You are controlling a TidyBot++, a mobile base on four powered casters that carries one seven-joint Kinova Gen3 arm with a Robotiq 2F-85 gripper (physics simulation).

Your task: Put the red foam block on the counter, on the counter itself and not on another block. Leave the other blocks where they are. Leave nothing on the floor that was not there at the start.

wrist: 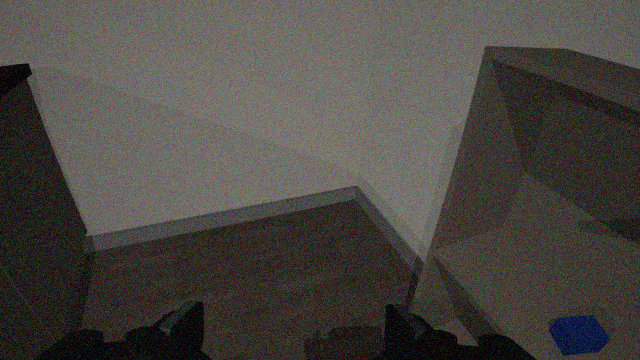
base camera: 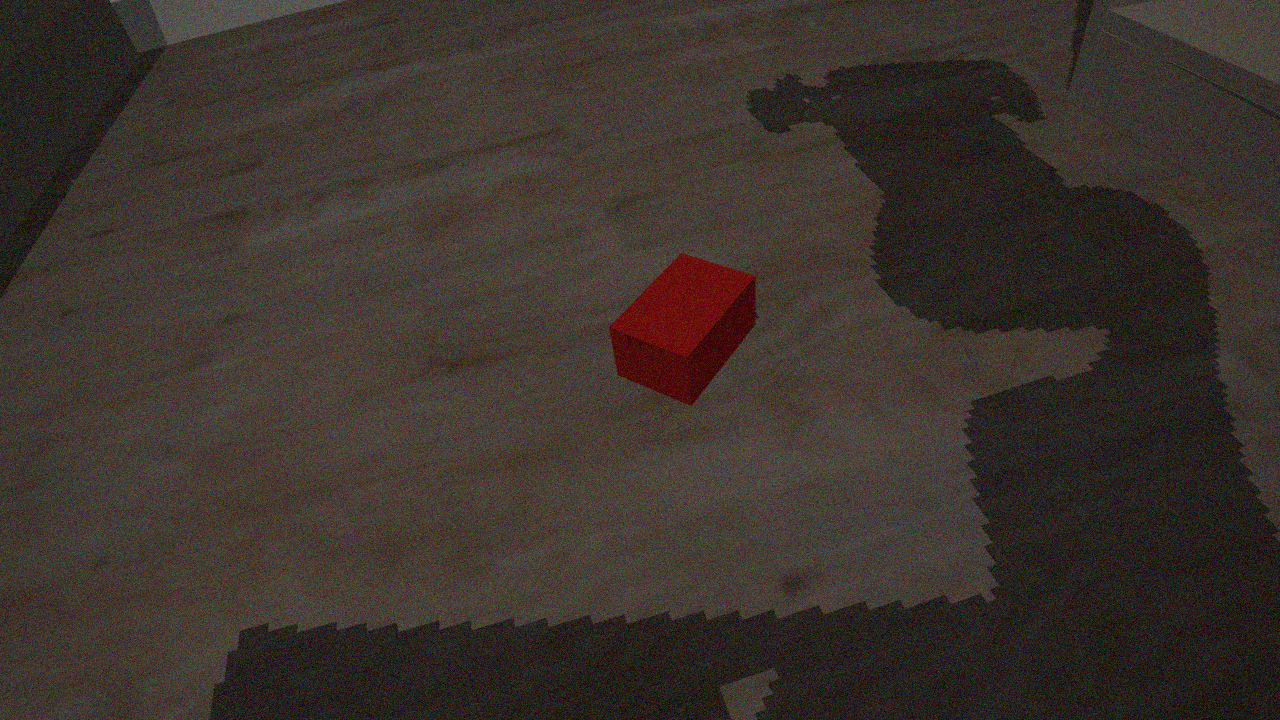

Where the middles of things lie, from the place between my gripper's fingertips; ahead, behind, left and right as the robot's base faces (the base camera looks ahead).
Right now my hand is 990 mm above the red foam block [base camera: 674, 338], 190 mm short of it and 30 mm to the right of it.
